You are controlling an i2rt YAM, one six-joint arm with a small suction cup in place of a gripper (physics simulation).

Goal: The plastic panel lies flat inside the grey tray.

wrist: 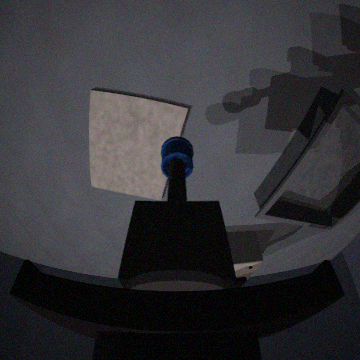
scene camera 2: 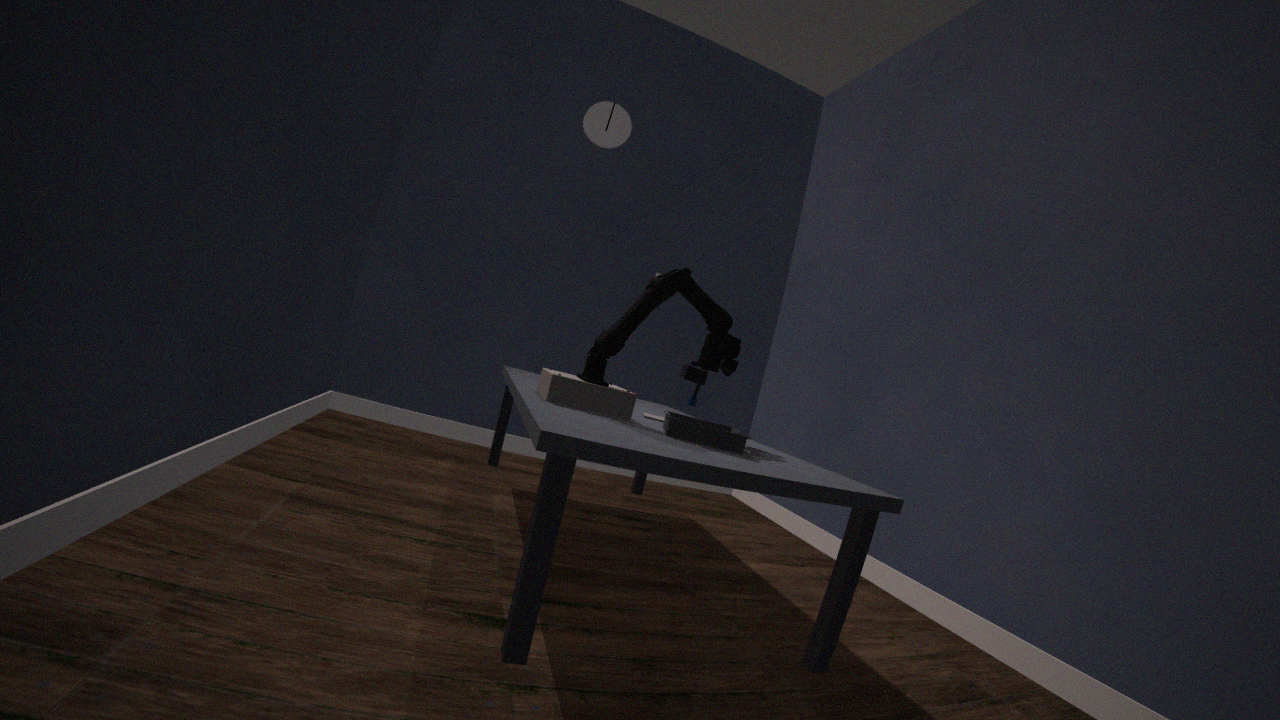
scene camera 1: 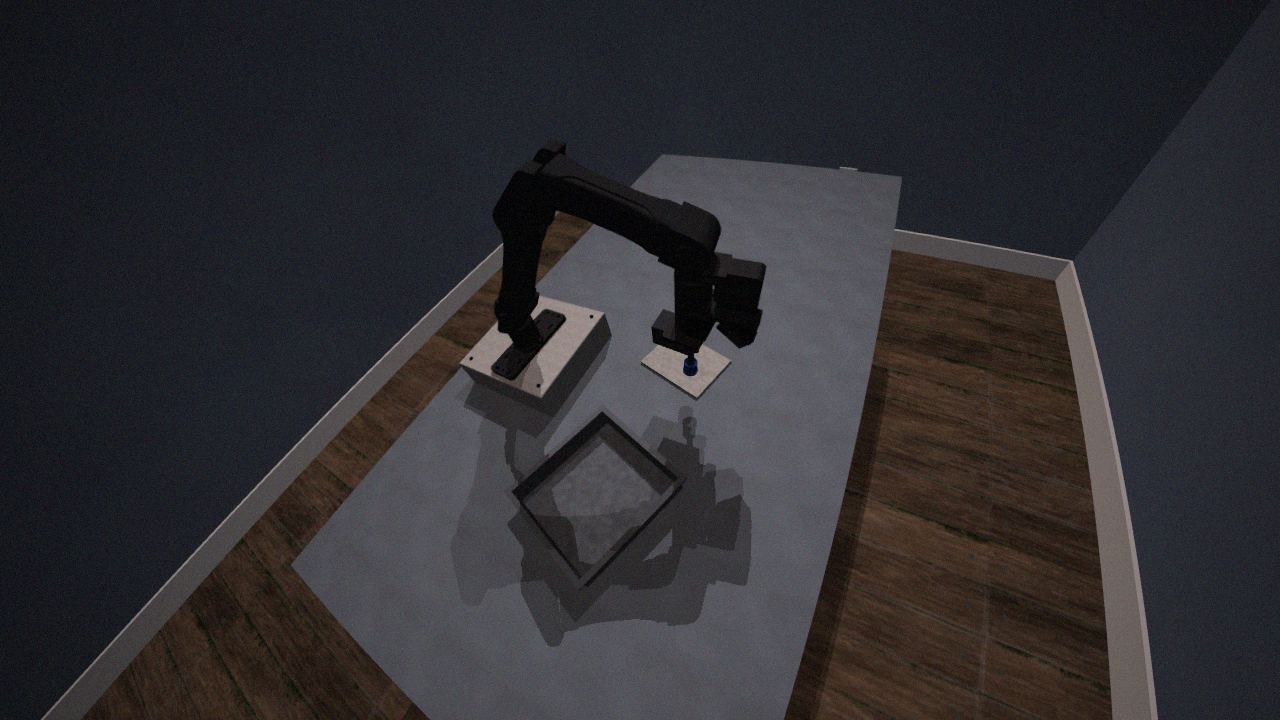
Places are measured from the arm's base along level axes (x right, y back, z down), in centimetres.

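Where they show: hand, tool point: (wrist: 176,151) (scene camera 2: 691,405) (scene camera 1: 690,370); arm's base, link origin: (scene camera 2: 591,381) (scene camera 1: 530,343).
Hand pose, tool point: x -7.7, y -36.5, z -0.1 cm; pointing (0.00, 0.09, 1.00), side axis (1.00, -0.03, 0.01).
Each offset is from my tool point to the top centre of the thing. Level surfaces: height alone.
The pale square plastic panel @[dx -6.5, dy +4.9, dz +7.3 cm] (scene camera 1: 706,373) (wrist: 132,143) lies flat on the table, to the right of the arm's base. My blue suction cup (scene camera 1: 690,365) (wrist: 177,156) (scene camera 2: 693,390) hangs a little above the panel's near right edge and holds nothing. The grey tray @[dx +27.7, dy +5.7, dz +2.9 cm] (scene camera 1: 547,475) (wrist: 286,171) (scene camera 2: 706,429) stands empty on the table, turned like a diamond, nearer the front than the panel. In the wrist view the tray sits at the right, partly cut off by the frame edge.
The arm's pale base block (scene camera 1: 573,345) (scene camera 2: 582,393) stands left of the panel. The grey table @[dz +7.9 cm] (scene camera 1: 805,269) (scene camera 2: 626,443) is long and narrow, with wooden floor (scene camera 1: 966,447) on both sides. Arm shadows fall over the tray.
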